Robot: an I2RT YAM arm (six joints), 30 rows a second.
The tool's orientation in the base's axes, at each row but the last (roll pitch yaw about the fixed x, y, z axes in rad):
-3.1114 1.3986 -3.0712
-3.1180 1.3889 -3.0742
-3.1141 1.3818 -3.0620
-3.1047 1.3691 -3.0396
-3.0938 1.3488 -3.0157
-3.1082 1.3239 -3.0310
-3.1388 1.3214 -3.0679
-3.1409 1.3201 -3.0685
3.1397 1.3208 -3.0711
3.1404 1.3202 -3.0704
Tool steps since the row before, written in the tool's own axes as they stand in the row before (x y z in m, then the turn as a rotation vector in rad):
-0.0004 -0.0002 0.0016 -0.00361 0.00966 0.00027
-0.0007 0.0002 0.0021 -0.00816 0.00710 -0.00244
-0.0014 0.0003 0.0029 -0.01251 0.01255 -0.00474
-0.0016 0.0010 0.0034 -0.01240 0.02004 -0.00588
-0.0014 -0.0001 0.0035 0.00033 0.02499 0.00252
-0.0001 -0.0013 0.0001 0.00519 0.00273 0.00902
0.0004 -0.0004 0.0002 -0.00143 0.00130 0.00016
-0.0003 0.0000 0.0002 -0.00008 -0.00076 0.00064
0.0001 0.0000 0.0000 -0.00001 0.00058 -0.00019
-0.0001 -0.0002 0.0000 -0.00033 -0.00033 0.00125
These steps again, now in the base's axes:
0.0017 -0.0001 0.0001 0.00049 0.00971 0.00346
0.0022 0.0003 0.0003 -0.00124 0.00709 0.00844
0.0031 0.0005 0.0008 -0.00297 0.01248 0.01311
0.0036 0.0012 0.0009 -0.00460 0.01988 0.01318
0.0037 0.0002 0.0006 0.00040 0.02509 -0.00114
0.0002 -0.0013 0.0001 0.00725 0.00325 -0.00726
0.0001 -0.0004 -0.0004 0.00041 0.00133 0.00135
0.0003 0.0000 0.0002 0.00069 -0.00071 -0.00008
0.0000 0.0000 -0.0001 -0.00022 0.00057 0.00006
0.0000 -0.0002 0.0001 0.00131 -0.00024 0.00001

